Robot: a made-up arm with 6 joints. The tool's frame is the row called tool. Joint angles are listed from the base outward.
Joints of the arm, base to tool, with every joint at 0 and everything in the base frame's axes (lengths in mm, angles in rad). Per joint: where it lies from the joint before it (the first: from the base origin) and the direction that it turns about. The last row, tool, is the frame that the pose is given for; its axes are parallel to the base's.
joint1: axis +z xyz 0 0 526.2
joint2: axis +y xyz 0 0 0
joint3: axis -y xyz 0 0 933.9
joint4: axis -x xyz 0 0 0
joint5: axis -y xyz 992.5 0 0
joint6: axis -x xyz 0 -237.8 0
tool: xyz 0 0 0
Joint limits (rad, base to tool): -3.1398..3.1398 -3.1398..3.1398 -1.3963..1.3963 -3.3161..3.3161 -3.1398..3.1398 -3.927..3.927
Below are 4 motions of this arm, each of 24 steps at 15 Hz.
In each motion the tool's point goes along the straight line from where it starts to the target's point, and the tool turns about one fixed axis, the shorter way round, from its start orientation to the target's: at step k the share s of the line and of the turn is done. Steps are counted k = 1, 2, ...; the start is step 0. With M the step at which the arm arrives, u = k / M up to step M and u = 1 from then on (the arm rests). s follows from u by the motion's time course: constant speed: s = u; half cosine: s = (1 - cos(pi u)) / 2; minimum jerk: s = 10 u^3 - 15 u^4 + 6 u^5.
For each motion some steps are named. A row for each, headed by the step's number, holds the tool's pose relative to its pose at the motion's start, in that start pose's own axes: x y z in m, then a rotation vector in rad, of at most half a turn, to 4 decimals.
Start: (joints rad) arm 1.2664 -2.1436 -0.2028 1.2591 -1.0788 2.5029
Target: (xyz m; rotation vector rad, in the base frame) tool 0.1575 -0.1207 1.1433 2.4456 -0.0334 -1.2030
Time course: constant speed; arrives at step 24
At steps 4, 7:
4: 0.0584 -0.1193 0.1757 -0.2219 -0.2496 0.0783
7: 0.1022 -0.2088 0.3075 -0.3884 -0.4368 0.1371

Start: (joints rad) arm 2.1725 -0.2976 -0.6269 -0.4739 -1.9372 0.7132
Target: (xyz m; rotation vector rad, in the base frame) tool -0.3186 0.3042 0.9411 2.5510 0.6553 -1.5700
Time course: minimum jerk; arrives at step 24
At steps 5, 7, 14, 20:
5: 0.0185 0.0136 0.0055 -0.0236 0.0303 -0.0732
7: 0.0436 0.0322 0.0131 -0.0557 0.0715 -0.1728
14: 0.1869 0.1380 0.0561 -0.2393 0.3069 -0.7417
20: 0.2759 0.2037 0.0828 -0.3532 0.4530 -1.0948

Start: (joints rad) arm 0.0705 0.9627 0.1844 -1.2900 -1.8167 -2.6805
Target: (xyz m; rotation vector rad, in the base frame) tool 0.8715 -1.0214 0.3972 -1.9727 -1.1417 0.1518
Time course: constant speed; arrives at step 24
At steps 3, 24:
3: -0.0953 0.0157 0.1072 -0.1398 0.1482 -0.0085
24: -0.7627 0.1255 0.8579 -1.1185 1.1856 -0.0679

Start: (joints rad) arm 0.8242 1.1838 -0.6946 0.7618 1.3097 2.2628
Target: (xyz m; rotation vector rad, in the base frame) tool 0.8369 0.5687 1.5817 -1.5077 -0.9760 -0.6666
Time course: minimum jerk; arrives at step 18
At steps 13, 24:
13: -0.5700 -1.1315 -0.7803 -0.2420 1.4779 -0.5642
24: -0.6589 -1.3081 -0.9020 -0.2798 1.7085 -0.6522

